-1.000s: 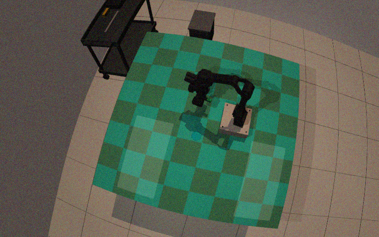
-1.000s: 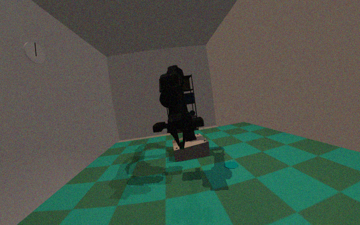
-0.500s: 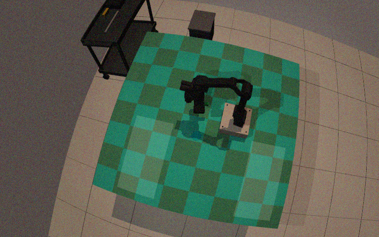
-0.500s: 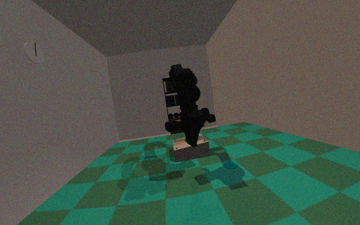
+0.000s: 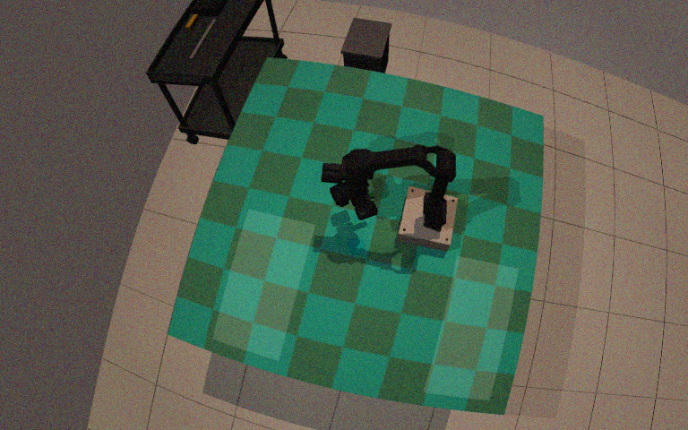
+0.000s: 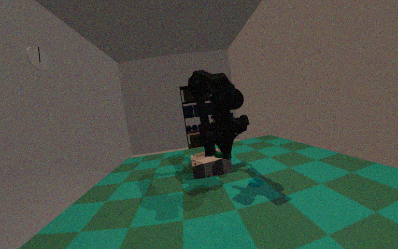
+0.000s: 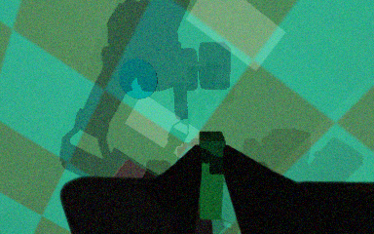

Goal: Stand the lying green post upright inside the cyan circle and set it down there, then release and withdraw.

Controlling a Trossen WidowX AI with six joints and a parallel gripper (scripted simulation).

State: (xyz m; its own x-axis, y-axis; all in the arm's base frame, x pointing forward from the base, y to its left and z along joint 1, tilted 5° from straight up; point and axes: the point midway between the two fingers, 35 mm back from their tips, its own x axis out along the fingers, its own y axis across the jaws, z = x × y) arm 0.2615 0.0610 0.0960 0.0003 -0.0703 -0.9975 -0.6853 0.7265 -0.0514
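Now: the green post 20 mm to the right of my gripper tip and 20 mm behind it. Round my gripper tip: cyan circle (140 mm below, 100 mm to the left, 40 mm behind).
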